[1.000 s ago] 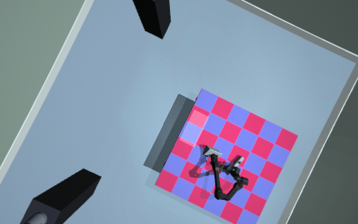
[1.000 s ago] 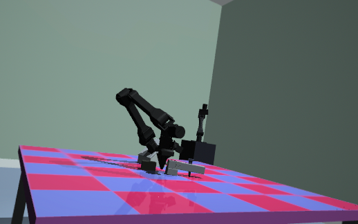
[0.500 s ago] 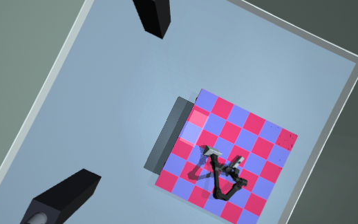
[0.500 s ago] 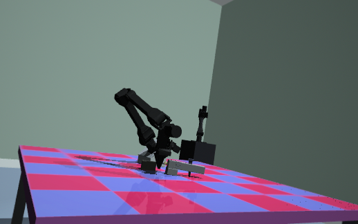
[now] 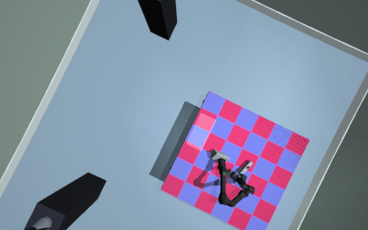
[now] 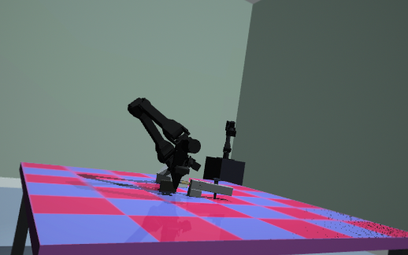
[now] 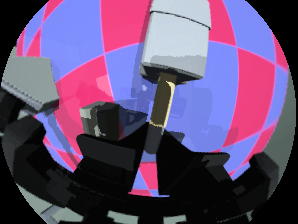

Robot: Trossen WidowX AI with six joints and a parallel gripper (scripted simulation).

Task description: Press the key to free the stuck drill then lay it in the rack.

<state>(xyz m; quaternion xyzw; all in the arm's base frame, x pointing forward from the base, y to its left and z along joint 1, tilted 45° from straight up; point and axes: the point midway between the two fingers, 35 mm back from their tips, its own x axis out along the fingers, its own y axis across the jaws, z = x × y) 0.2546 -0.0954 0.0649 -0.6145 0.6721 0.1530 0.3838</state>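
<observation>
Now: the drill 20 mm ahead of my gripper tip, 50 mm to the left of it and 30 mm above it. From my gripper tip the other things lie so: grey rack (80 mm behind); dark key pin (60 mm ahead, 160 mm to the left, 30 mm above); grey housing block (50 mm ahead, 140 mm to the left, 20 mm above).
</observation>
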